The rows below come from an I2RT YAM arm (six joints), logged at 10 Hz.
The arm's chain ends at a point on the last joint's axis. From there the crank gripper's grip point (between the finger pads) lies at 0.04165 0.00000 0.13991 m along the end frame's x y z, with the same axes.
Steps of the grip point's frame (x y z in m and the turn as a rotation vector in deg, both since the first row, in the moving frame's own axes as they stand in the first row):
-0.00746, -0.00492, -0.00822, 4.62, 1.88, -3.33
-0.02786, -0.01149, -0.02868, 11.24, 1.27, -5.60
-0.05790, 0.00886, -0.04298, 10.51, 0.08, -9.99
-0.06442, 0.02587, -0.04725, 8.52, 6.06, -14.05
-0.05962, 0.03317, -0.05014, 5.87, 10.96, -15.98
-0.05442, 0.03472, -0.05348, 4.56, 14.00, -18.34
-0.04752, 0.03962, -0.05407, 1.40, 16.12, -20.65
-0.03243, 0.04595, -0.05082, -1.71, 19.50, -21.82
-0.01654, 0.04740, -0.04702, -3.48, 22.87, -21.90
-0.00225, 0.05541, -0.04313, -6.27, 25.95, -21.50
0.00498, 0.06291, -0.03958, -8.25, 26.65, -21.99
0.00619, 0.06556, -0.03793, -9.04, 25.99, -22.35
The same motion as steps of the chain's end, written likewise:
-0.01162, 0.00884, -0.00623, 4.62, 1.88, -3.33
-0.02939, 0.01983, -0.02465, 11.24, 1.27, -5.60
-0.05524, 0.04145, -0.03992, 10.51, 0.08, -9.99
-0.07498, 0.05788, -0.03985, 8.52, 6.06, -14.05
-0.08149, 0.06187, -0.03849, 5.87, 10.96, -15.98
-0.08257, 0.06350, -0.03851, 4.56, 14.00, -18.34
-0.08064, 0.06424, -0.03709, 1.40, 16.12, -20.65
-0.07346, 0.06621, -0.02950, -1.71, 19.50, -21.82
-0.06494, 0.06534, -0.02060, -3.48, 22.87, -21.90
-0.05770, 0.06825, -0.01146, -6.27, 25.95, -21.50
-0.05242, 0.07245, -0.00648, -8.25, 26.65, -21.99
-0.05025, 0.07353, -0.00583, -9.04, 25.99, -22.35

